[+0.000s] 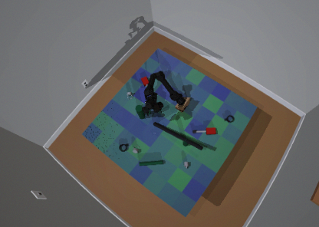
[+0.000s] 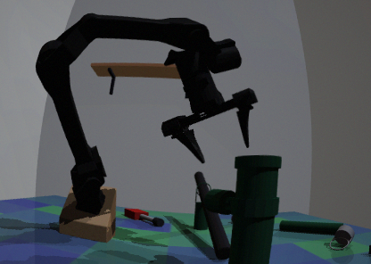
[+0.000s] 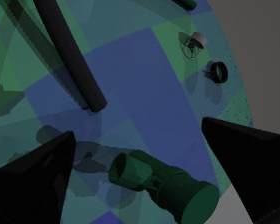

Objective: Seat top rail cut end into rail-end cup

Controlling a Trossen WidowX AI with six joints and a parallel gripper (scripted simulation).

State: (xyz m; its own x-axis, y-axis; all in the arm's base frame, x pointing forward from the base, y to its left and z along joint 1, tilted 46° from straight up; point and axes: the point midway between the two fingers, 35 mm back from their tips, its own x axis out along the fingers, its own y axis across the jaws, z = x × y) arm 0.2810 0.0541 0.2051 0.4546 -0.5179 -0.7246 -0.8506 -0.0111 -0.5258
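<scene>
Right now the green rail-end cup is 80 mm to the right of my gripper tip and 80 mm below it. From my gripper tip the other things lie so: green tube 330 mm ahead, 240 mm to the left, 200 mm below.
</scene>
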